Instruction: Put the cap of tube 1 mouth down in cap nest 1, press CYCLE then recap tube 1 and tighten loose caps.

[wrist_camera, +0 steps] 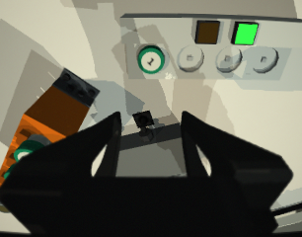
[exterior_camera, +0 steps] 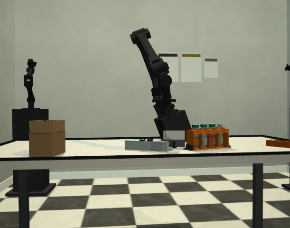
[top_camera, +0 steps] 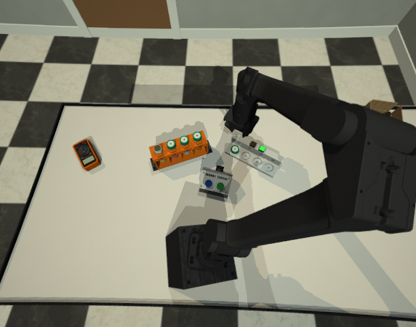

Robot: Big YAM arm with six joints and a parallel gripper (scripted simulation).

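The cap lies 140 mm below my hand. Also, from my hand: key housing (160 mm behind, 100 mm below, 80 mm to the left); then green key (180 mm behind, 90 mm below, 50 mm to the left); then blue key (170 mm behind, 100 mm to the left, 90 mm below).
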